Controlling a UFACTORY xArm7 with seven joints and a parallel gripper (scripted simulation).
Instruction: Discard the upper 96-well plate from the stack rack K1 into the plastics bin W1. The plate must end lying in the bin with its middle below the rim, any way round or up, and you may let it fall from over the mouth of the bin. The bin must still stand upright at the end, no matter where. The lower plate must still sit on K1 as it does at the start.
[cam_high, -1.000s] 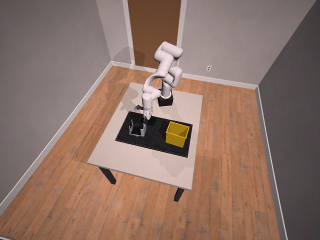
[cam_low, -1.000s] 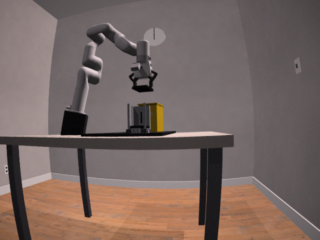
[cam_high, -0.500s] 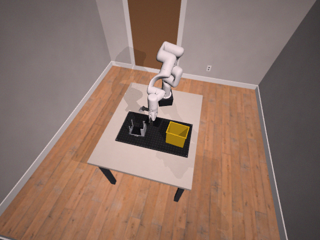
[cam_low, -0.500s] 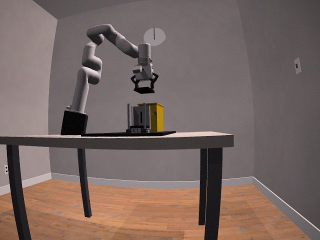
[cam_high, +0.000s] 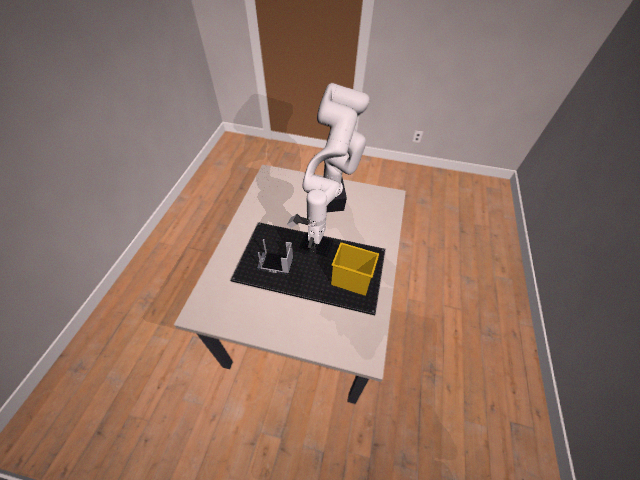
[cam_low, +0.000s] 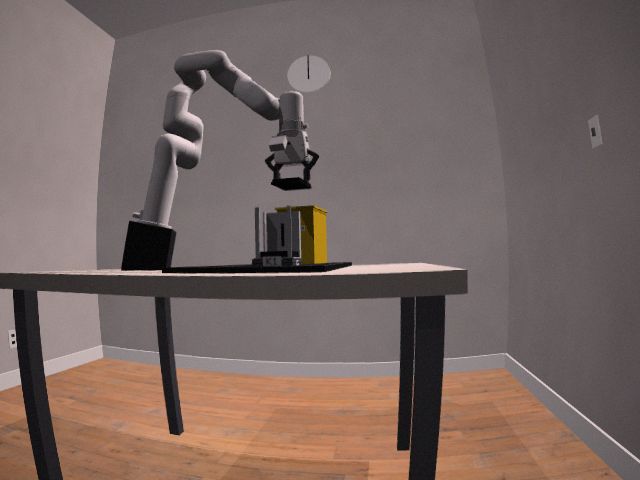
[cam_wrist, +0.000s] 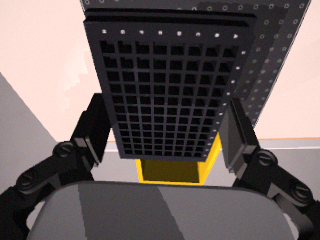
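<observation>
The yellow bin W1 lies 3 cm ahead of my hand, 18 cm to the left of it and 16 cm below it. Round my hand: rack label K1: 4 cm behind, 28 cm to the right, 24 cm below; then black 96-well plate: 1 cm below.
</observation>
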